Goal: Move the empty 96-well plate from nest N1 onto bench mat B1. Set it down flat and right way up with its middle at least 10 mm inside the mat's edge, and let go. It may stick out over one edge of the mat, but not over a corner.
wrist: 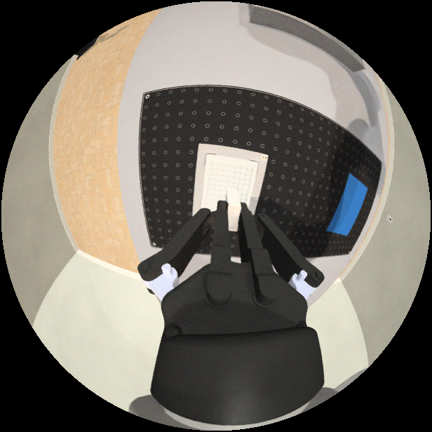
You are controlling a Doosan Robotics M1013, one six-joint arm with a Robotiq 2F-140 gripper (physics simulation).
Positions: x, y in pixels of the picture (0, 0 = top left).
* my gripper: 230, 196
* white 96-well plate: 221, 172
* pale nest N1: 220, 150
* blue bench mat B1: 354, 192
